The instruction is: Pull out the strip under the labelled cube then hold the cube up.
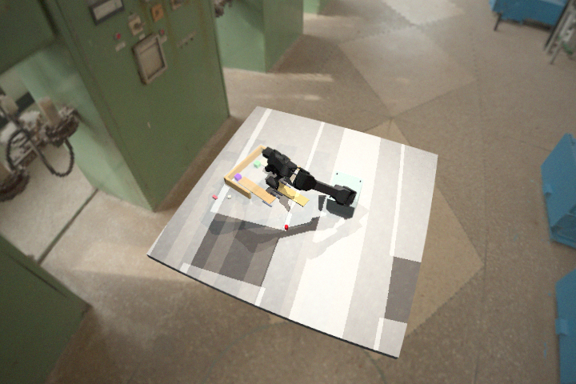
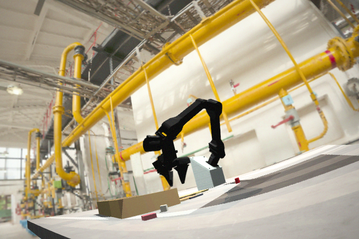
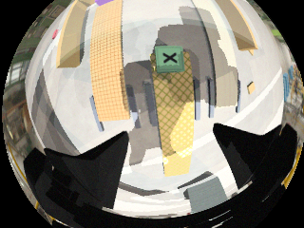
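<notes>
My gripper tip is 6 cm above the yellow strip, 3 cm past it and 1 cm to the left of it. Also, from my gripper tip: blue piece: 15 cm to the right, 11 cm behind, 5 cm below; then tan strip: 13 cm ahead, 6 cm to the left, 6 cm below; then red cube: 20 cm to the left, 13 cm behind, 5 cm below.
</notes>
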